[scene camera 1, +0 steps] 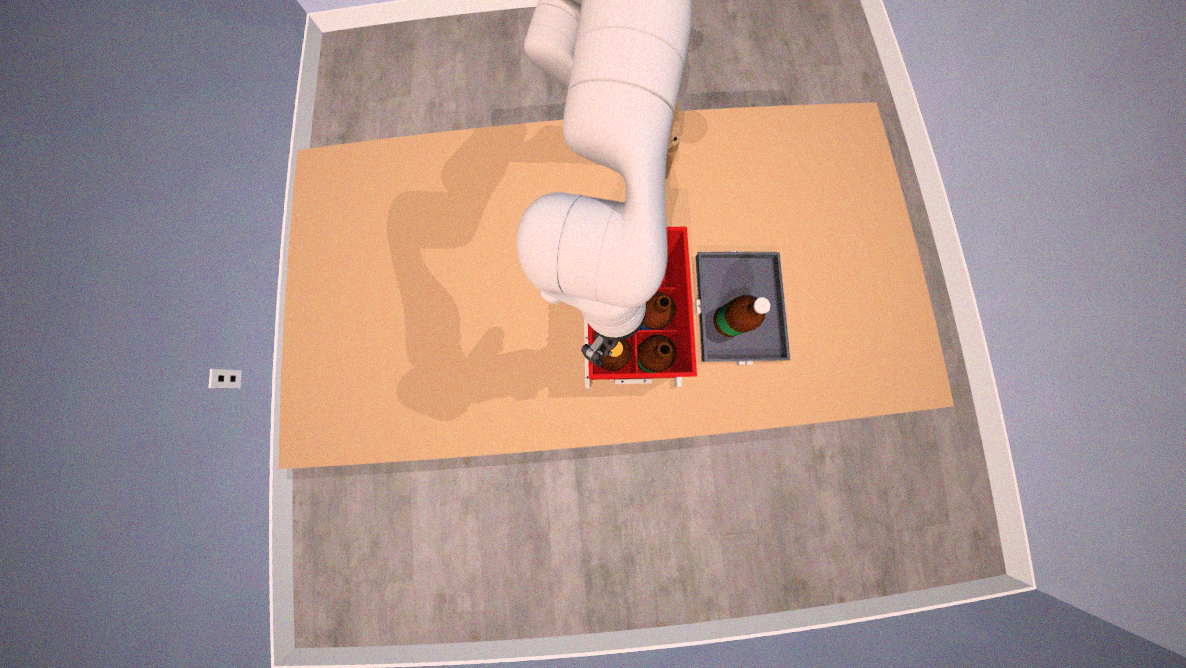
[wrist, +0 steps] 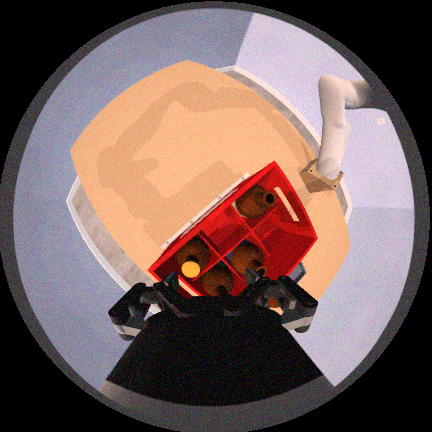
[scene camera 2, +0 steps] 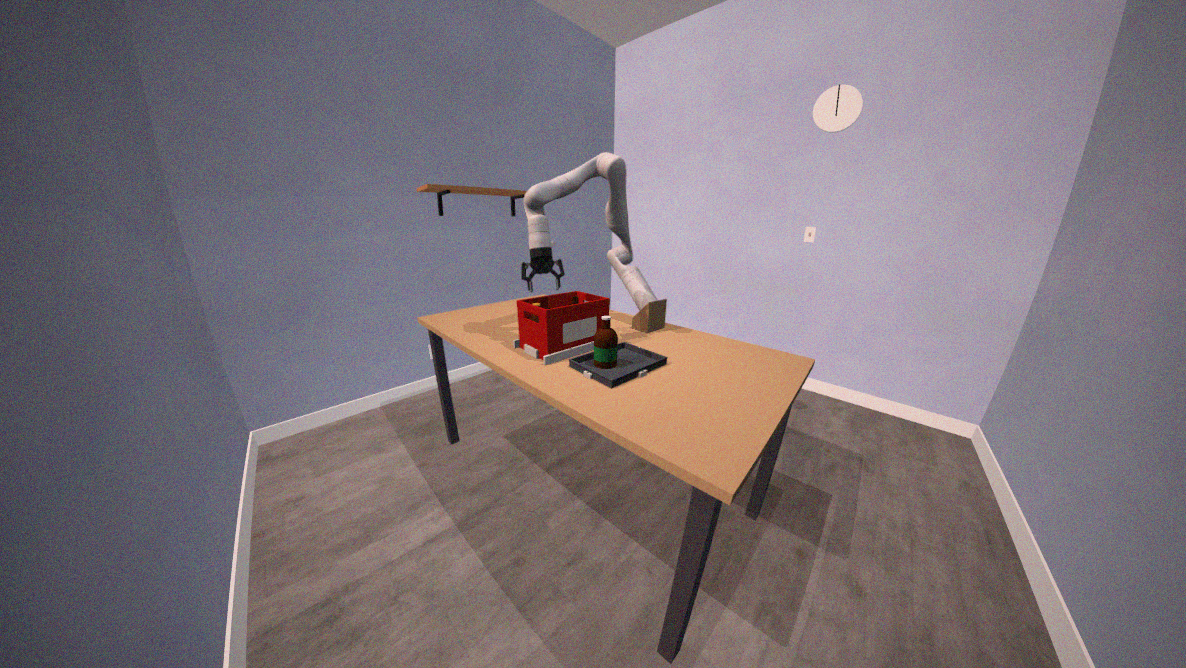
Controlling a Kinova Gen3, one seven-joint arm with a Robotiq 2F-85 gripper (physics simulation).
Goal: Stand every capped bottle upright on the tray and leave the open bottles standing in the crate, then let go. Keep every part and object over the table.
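Places are measured from the arm's base along level axes (x ahead, y left, z up), in millimetres.
Pixels of known places: gripper, fingertip midpoint: (wrist: pixel 211 277) (scene camera 2: pixel 544 290); arm's base, link origin: (wrist: pixel 326 170) (scene camera 2: pixel 650 308).
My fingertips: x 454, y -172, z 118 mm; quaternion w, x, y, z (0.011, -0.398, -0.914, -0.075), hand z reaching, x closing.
Observation:
For each thing: its middle in the pictures, then the offset to it from my fingertips. "spot": a spot on its surface instead. Level surfaces: height alone.
- red crate, body centre: (scene camera 1: pixel 634 310) (wrist: pixel 235 243) (scene camera 2: pixel 564 323) 43 mm left, 50 mm back, 119 mm down
- brown bottle with a yellow cap, body centre: (scene camera 1: pixel 612 352) (wrist: pixel 192 253) (scene camera 2: pixel 537 325) 16 mm right, 27 mm ahead, 121 mm down
- neighbouring corner, surface spot: (scene camera 1: pixel 657 354) (wrist: pixel 215 293) spot: 60 mm left, 50 mm ahead, 63 mm down
- white-capped bottle with a green label, body centre: (scene camera 1: pixel 744 314) (scene camera 2: pixel 605 341) (wrist: pixel 274 294) 266 mm left, 3 mm back, 124 mm down
- dark tray, surface spot: (scene camera 1: pixel 713 265) spot: 262 mm left, 139 mm back, 202 mm down
- wooden table, surface height: 207 mm down
My gripper (scene camera 2: pixel 544 287) (wrist: pixel 211 277) is open and empty above the red crate (scene camera 1: pixel 691 331) (scene camera 2: pixel 535 327) (wrist: pixel 292 245); the arm partly hides it in scene camera 1. A brown bottle with a yellow cap (scene camera 1: pixel 615 349) (wrist: pixel 191 269) stands in a corner compartment of the crate, below my fingers. Open brown bottles stand in other compartments: one in the neighbouring corner (scene camera 1: pixel 657 354) (wrist: pixel 217 280), one beside that (scene camera 1: pixel 660 310) (wrist: pixel 245 257), and one farther along (wrist: pixel 255 201), hidden in scene camera 1. A white-capped bottle with a green label (scene camera 1: pixel 740 315) (scene camera 2: pixel 605 344) stands upright on the dark tray (scene camera 1: pixel 713 265) (scene camera 2: pixel 647 360).
The tray lies close beside the crate on the wooden table (scene camera 1: pixel 846 248) (scene camera 2: pixel 705 398). The crate's walls and dividers rise around the bottles. Low white strips (scene camera 1: pixel 633 380) (scene camera 2: pixel 568 353) edge the crate. The arm's base mount (scene camera 2: pixel 650 316) (wrist: pixel 320 182) is at the table's back. A wall shelf (scene camera 2: pixel 473 190) hangs behind.

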